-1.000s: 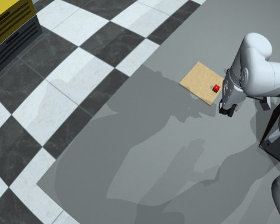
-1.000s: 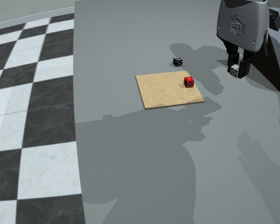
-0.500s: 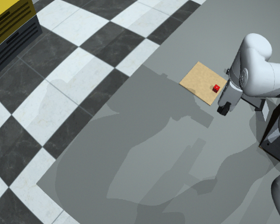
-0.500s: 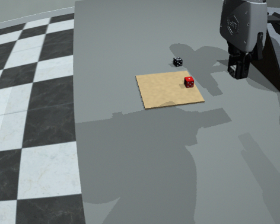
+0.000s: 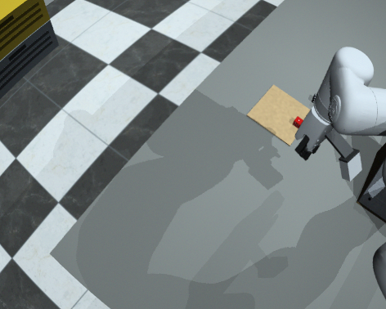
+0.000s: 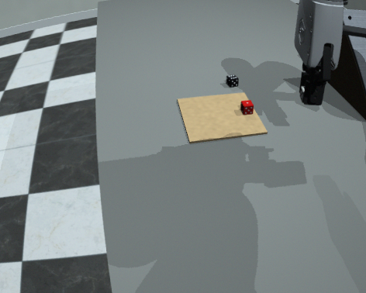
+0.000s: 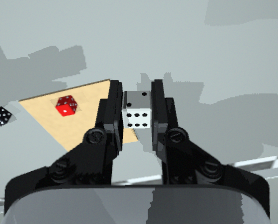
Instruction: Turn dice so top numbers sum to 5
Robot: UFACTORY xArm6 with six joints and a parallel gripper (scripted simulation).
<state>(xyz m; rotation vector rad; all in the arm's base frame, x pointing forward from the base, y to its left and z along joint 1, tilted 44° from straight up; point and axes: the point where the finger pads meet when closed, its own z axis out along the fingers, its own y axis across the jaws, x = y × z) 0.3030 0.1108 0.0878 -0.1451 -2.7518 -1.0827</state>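
My hand is 11 cm to the left of the red die, 10 cm above it and 8 cm short of it. Round my hand: white die: 1 cm below, 1 cm ahead; then tan mat: 13 cm ahead, 12 cm below, 11 cm to the right; then black die: 23 cm to the right, 11 cm below, 8 cm ahead.
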